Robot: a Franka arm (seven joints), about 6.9 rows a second.
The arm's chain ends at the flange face. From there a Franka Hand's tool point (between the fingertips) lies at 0.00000 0.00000 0.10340 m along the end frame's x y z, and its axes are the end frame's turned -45 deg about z.
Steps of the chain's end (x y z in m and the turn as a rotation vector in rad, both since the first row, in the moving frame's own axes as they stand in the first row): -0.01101 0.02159 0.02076 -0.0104 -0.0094 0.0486; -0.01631 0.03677 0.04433 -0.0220 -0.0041 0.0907; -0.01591 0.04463 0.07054 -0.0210 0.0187 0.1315; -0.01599 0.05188 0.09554 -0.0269 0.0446 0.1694; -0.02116 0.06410 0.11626 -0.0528 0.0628 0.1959; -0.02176 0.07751 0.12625 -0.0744 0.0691 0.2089; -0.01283 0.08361 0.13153 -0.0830 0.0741 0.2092; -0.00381 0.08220 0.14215 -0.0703 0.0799 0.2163; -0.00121 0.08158 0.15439 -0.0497 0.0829 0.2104; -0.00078 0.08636 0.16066 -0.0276 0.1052 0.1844
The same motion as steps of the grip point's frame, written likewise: -0.02450 0.00752 0.02075 -0.0007 -0.0140 0.0486; -0.03950 0.01569 0.04430 -0.0127 -0.0185 0.0907; -0.04317 0.02319 0.07050 -0.0281 -0.0016 0.1315; -0.04715 0.03069 0.09540 -0.0506 0.0125 0.1694; -0.06039 0.03882 0.11591 -0.0817 0.0071 0.1959; -0.07167 0.04978 0.12572 -0.1015 -0.0037 0.2089; -0.07003 0.06136 0.13089 -0.1111 -0.0063 0.2092; -0.06131 0.06638 0.14157 -0.1062 0.0068 0.2163; -0.05715 0.06669 0.15391 -0.0938 0.0235 0.2104; -0.05688 0.07067 0.16005 -0.0939 0.0549 0.1844
